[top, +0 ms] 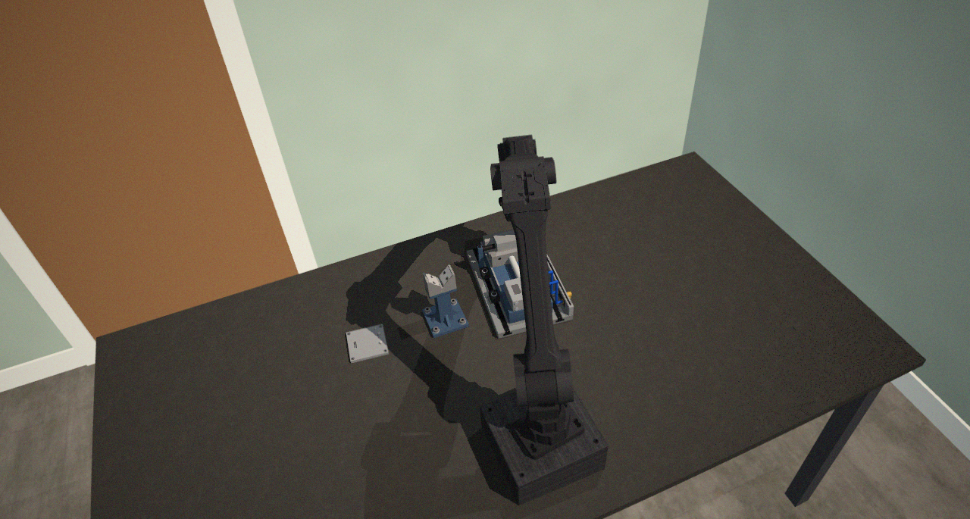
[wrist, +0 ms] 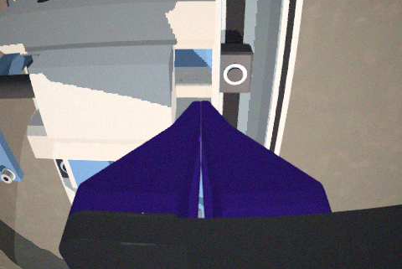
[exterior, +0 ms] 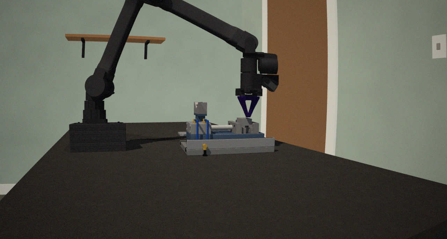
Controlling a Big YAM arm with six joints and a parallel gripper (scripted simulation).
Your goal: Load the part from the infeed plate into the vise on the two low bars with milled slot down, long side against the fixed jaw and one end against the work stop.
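The part is 40 mm to the left of my hand, 40 mm below it and 10 mm ahead of it. The rest, counted from my hand: grey infeed plate 460 mm to the left, 120 mm below, 40 mm behind.
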